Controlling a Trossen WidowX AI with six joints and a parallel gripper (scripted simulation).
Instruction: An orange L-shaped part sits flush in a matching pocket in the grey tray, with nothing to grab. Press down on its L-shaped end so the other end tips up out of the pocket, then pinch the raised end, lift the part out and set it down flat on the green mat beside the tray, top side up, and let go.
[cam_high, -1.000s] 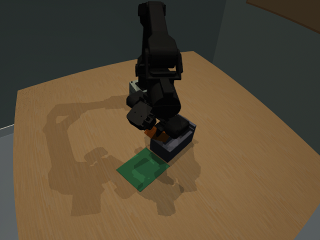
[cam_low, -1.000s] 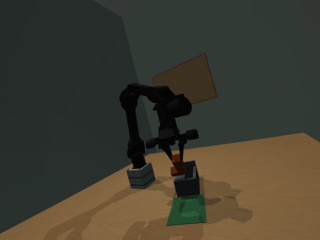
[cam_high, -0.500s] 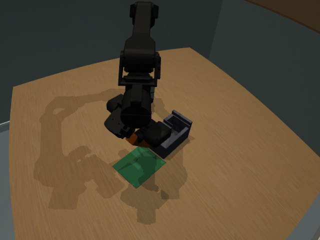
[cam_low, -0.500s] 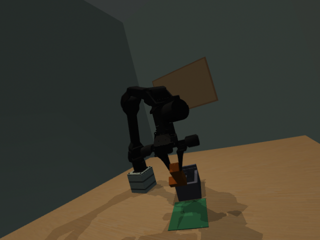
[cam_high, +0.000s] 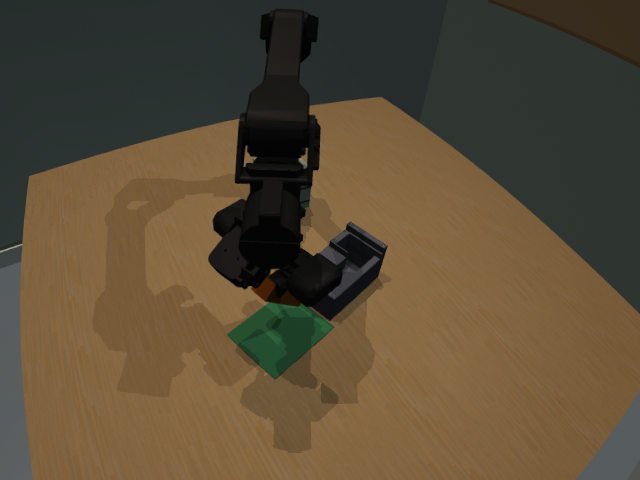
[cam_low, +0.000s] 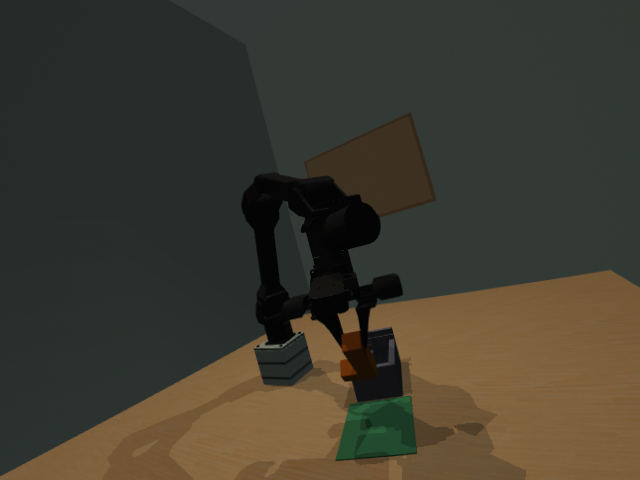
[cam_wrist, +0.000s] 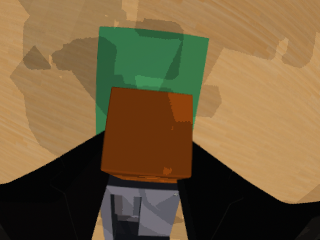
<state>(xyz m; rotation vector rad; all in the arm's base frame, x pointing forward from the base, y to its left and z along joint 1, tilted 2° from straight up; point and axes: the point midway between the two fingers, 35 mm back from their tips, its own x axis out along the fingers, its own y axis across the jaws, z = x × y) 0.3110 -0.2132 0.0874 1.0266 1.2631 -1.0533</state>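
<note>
My gripper tip is 1 cm past the green mat, 2 cm to the right of it and 16 cm above it. From my gripper tip the other things lie so: orange L-shaped part: 2 cm behind, 3 cm to the left, 3 cm below.
</note>
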